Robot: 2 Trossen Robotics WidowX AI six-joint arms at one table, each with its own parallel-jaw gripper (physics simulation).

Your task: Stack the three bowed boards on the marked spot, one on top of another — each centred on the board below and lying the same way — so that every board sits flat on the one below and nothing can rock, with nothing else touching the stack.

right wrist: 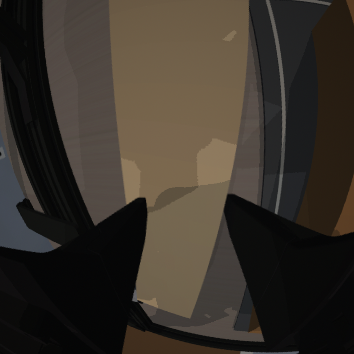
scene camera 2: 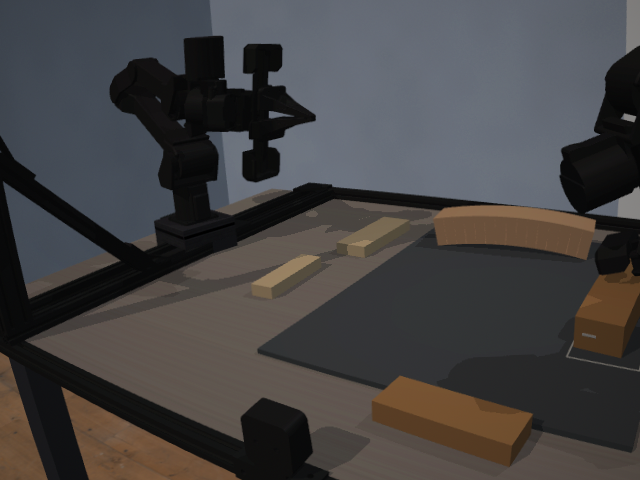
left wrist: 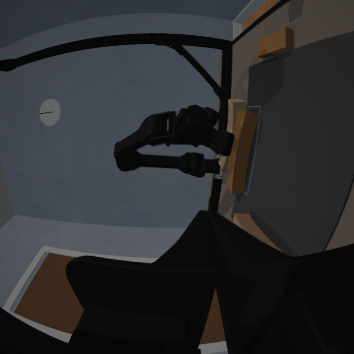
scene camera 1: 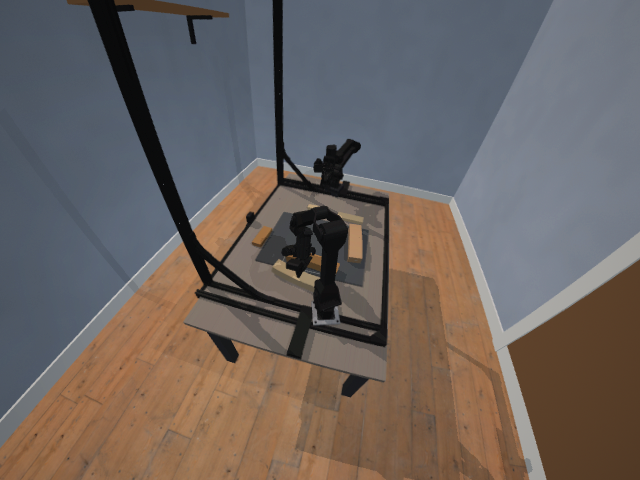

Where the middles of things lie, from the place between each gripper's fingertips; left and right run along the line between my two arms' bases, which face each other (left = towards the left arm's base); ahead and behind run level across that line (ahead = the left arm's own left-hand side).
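Positions from my right hand: pale bowed board (right wrist: 178,80), 10 mm below, 10 mm behind; flat brown block (scene camera 2: 494,432), 20 mm below, 230 mm behind, 230 mm to the left; tan bowed board (scene camera 2: 554,231), 240 mm ahead, 240 mm to the left; brown bowed board (scene camera 2: 599,327), 40 mm ahead, 80 mm to the left. By its middle, the flat brown block is nearer to my right hand than to my left hand.
Positions from my left hand: flat brown block, 210 mm below, 280 mm behind, 250 mm to the right; pale bowed board, 200 mm below, 60 mm behind, 480 mm to the right; tan bowed board, 190 mm below, 190 mm ahead, 240 mm to the right; brown bowed board, 190 mm below, 10 mm behind, 400 mm to the right. Going by their middles, the tan bowed board is the nearest to my left hand of the things named here.
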